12 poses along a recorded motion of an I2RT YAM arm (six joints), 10 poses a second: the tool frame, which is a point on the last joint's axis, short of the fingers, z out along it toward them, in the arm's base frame.
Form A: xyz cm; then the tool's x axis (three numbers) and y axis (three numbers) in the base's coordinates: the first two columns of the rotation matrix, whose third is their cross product.
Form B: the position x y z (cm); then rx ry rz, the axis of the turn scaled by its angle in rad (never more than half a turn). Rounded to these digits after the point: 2 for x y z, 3 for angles.
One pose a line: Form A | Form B
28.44 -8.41 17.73 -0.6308 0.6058 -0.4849 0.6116 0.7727 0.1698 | 28.44 -8.41 17.73 0.910 2.438 -0.015
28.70 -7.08 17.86 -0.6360 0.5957 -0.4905 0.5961 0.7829 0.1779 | 28.70 -7.08 17.86 0.887 2.436 -0.001
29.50 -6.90 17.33 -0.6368 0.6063 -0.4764 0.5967 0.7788 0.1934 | 29.50 -6.90 17.33 0.898 2.442 0.024
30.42 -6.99 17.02 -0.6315 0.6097 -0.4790 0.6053 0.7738 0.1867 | 30.42 -6.99 17.02 0.908 2.438 0.011
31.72 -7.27 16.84 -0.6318 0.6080 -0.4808 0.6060 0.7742 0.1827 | 31.72 -7.27 16.84 0.907 2.438 0.005
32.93 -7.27 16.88 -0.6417 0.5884 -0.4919 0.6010 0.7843 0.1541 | 32.93 -7.27 16.88 0.886 2.445 -0.032
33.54 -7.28 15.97 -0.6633 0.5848 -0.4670 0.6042 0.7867 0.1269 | 33.54 -7.28 15.97 0.888 2.483 -0.053
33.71 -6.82 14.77 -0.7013 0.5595 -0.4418 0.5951 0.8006 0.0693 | 33.71 -6.82 14.77 0.863 2.540 -0.108
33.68 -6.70 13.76 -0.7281 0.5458 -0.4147 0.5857 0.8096 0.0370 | 33.68 -6.70 13.76 0.848 2.584 -0.134
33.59 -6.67 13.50 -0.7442 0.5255 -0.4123 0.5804 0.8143 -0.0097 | 33.59 -6.67 13.50 0.830 2.604 -0.192
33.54 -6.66 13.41 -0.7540 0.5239 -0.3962 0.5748 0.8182 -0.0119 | 33.54 -6.66 13.41 0.826 2.624 -0.187
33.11 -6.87 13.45 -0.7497 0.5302 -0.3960 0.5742 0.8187 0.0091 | 33.11 -6.87 13.45 0.829 2.618 -0.159
